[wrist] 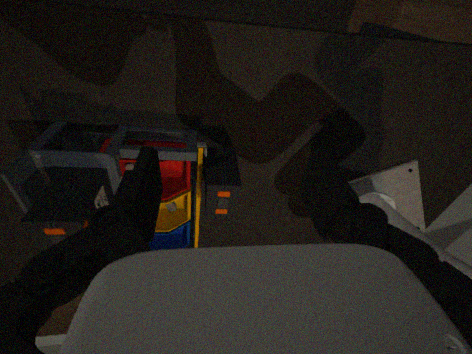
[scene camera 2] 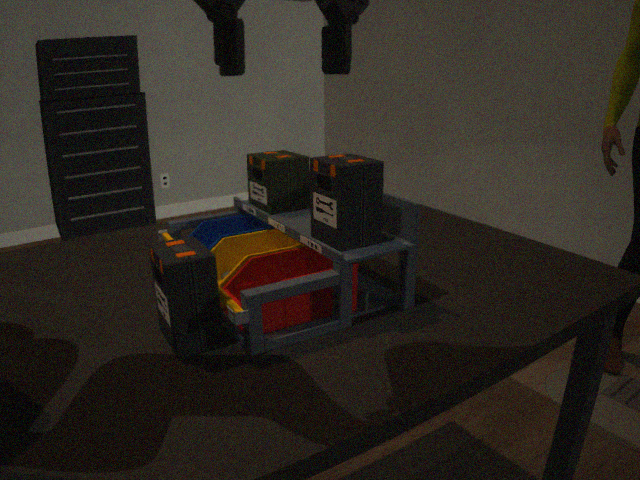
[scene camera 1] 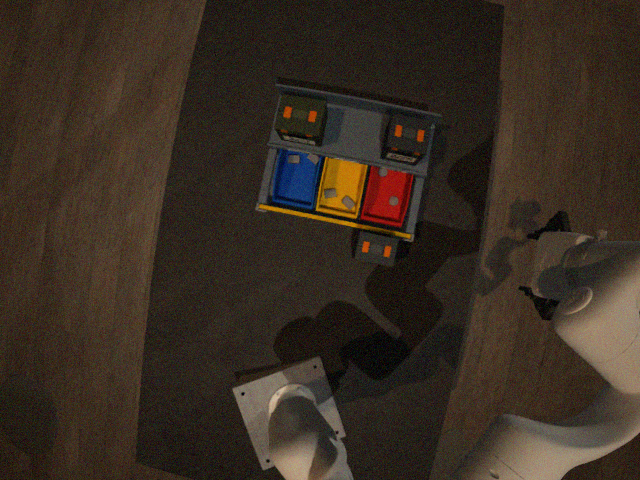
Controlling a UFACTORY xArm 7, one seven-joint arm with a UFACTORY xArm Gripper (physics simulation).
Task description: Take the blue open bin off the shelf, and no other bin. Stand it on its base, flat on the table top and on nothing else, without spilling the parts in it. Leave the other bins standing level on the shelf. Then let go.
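Frame: origin at the arm's base, x ahead, y left, z up, level; millimetres.
Where they show: gripper, fingertip midpoint: (wrist: 235, 169) (scene camera 2: 286, 74) (scene camera 1: 530, 263).
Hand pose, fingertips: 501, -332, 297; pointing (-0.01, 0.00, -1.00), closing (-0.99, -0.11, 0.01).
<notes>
After its pixels a point has its place, as x, y, z.
The blue open bin (scene camera 1: 295, 180) @(567, 152, -36) (scene camera 2: 227, 227) @(594, 192, 17) (wrist: 172, 240) @(547, 188, -13) sits at the left end of the lower tier of the grey shelf (scene camera 1: 356, 126) @(718, 34, 57) (scene camera 2: 297, 223) @(668, 31, 57) in scene camera 1, with small grey parts towards its back. The yellow bin (scene camera 1: 340, 178) @(603, 42, -36) (scene camera 2: 248, 245) @(597, 80, 15) (wrist: 175, 215) @(544, 76, -13) is beside it, then the red bin (scene camera 1: 385, 206) @(564, -89, -36) (scene camera 2: 284, 266) @(617, -31, 12) (wrist: 175, 175) @(551, -41, -36); both hold grey parts. My gripper (scene camera 1: 527, 262) @(501, -332, 297) (scene camera 2: 283, 71) @(501, -332, 297) (wrist: 235, 169) @(501, -332, 297) is open and empty. It is high up, right of the shelf and past the table edge in scene camera 1, away from the blue bin.
A green box (scene camera 1: 302, 121) @(670, 143, 152) (scene camera 2: 279, 180) @(667, 102, 116) and a dark box (scene camera 1: 408, 135) @(691, -77, 178) (scene camera 2: 348, 201) @(676, -122, 127) stand on the shelf's upper board. Another dark box (scene camera 1: 376, 249) @(452, -84, 86) (scene camera 2: 186, 294) @(446, -130, 41) (wrist: 222, 170) @(457, -130, 41) stands on the table before the red bin's end. A yellow bar (scene camera 1: 330, 221) @(487, 34, 20) runs along the shelf front.
</notes>
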